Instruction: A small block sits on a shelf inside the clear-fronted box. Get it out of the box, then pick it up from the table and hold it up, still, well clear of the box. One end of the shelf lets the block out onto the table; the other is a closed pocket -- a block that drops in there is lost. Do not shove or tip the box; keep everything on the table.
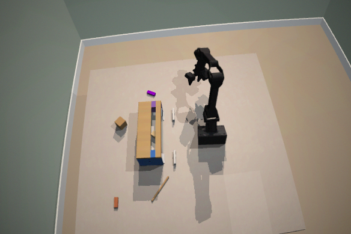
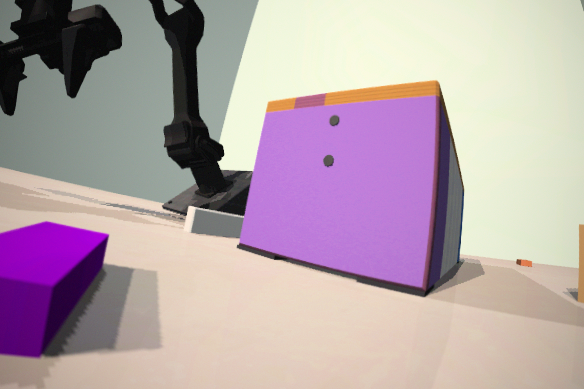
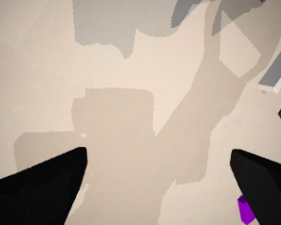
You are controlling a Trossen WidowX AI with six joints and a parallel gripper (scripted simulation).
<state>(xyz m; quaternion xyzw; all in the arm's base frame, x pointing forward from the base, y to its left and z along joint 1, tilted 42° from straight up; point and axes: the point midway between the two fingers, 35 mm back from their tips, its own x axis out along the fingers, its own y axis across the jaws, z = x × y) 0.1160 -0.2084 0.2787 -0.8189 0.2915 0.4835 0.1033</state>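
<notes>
Right now the long box is 36 cm to the left of my gripper tip, 21 cm ahead of it and 3 cm below it. From my gripper tip the other things lie so: brown cube (46 cm ahead, 30 cm to the left, 7 cm below); then tan stick (70 cm to the left, 15 cm ahead, 9 cm below).
</notes>
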